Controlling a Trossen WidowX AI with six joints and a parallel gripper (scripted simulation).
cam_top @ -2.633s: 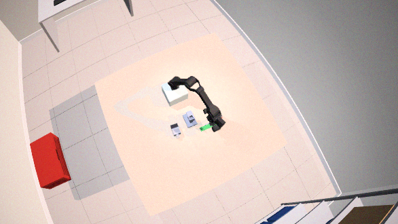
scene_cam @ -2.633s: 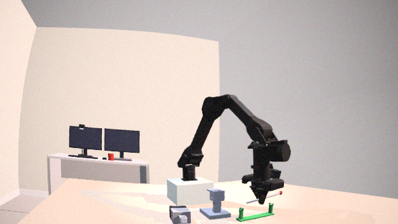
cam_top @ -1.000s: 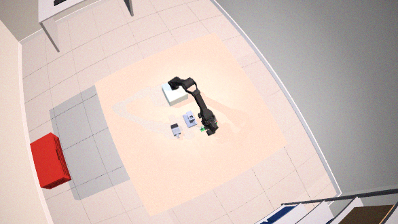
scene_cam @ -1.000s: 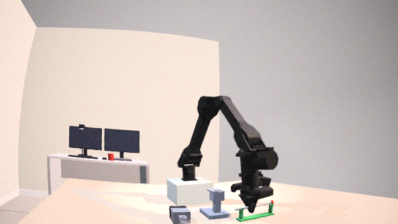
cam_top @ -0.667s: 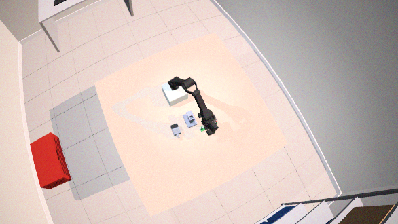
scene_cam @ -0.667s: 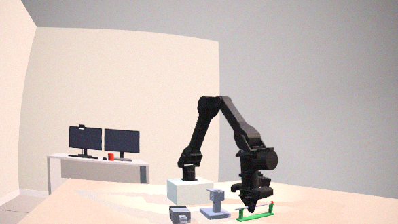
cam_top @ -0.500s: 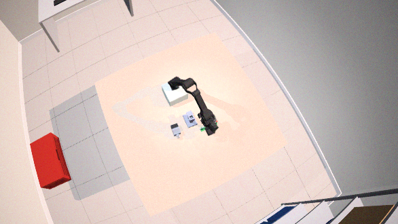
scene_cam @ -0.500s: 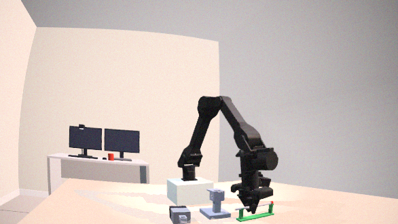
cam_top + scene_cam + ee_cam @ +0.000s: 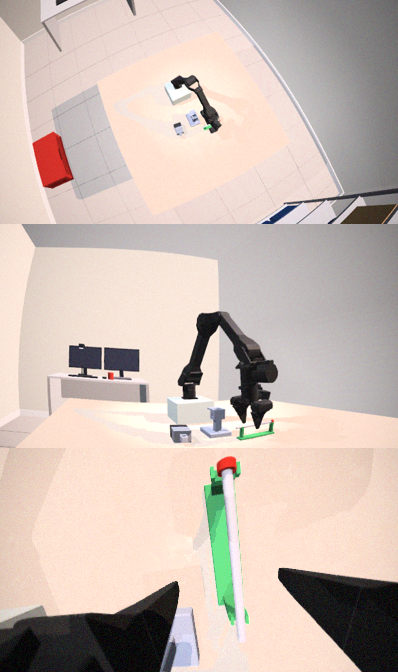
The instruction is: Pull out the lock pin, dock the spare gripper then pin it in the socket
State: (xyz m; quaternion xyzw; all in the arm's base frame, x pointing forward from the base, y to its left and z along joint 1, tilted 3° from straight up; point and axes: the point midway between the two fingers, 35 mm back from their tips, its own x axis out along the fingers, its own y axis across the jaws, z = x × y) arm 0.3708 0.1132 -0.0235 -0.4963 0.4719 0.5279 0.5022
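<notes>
Right now my gripper tip is 10 mm short of the green rack, 20 mm to the right of it and 20 mm above it. Round my gripper tip: socket: 90 mm behind, 90 mm to the right, 10 mm above; spare gripper: 40 mm behind, 230 mm to the right, 20 mm below.
</notes>
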